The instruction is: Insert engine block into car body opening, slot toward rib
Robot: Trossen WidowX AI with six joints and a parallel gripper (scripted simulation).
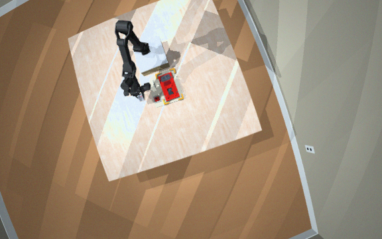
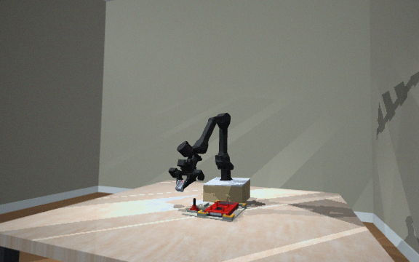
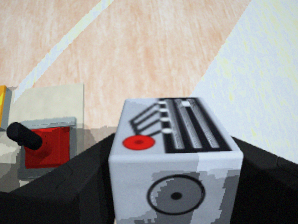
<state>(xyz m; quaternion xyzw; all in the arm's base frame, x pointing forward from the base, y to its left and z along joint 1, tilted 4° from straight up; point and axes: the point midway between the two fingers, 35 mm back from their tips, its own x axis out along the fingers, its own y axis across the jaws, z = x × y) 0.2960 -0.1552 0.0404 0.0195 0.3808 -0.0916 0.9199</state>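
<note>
The black upright pin is 3 cm ahead of my gripper tip, 9 cm to the left of it and 6 cm below it. The rest, counted from my gripper tip: grey engine block 1 cm behind, 1 cm above.
</note>
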